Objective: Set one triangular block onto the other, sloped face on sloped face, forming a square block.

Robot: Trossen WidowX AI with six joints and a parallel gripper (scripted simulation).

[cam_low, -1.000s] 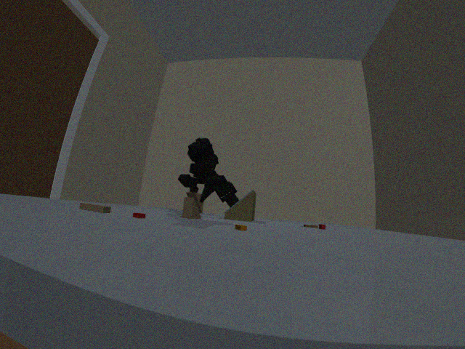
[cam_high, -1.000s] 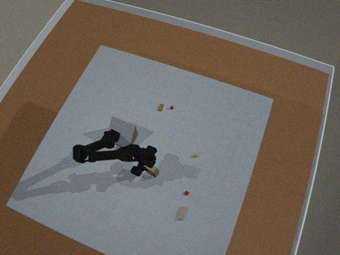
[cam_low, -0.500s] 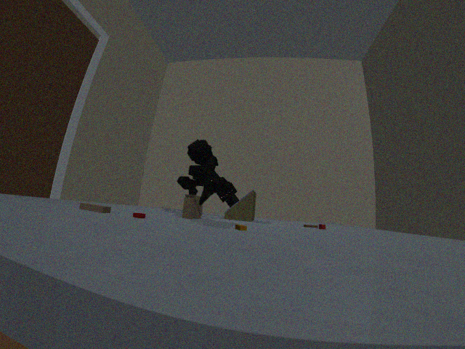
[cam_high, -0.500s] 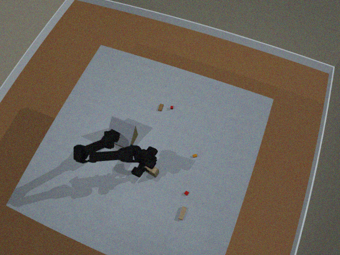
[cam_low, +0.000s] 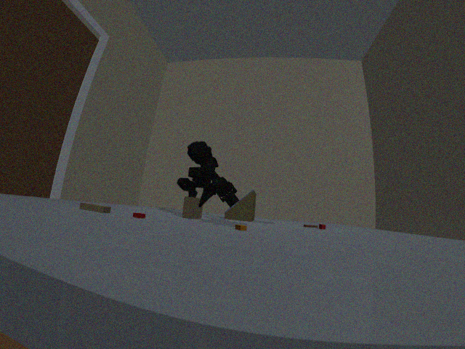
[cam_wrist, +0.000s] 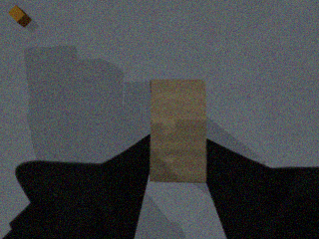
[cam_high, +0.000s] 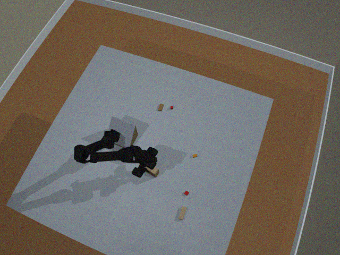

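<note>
Now: gripper tip 1 cm past the triangular block and 1 cm below it. Round my gripper tip: orange cube: 19 cm ahead, 21 cm to the left, 4 cm below.
</note>
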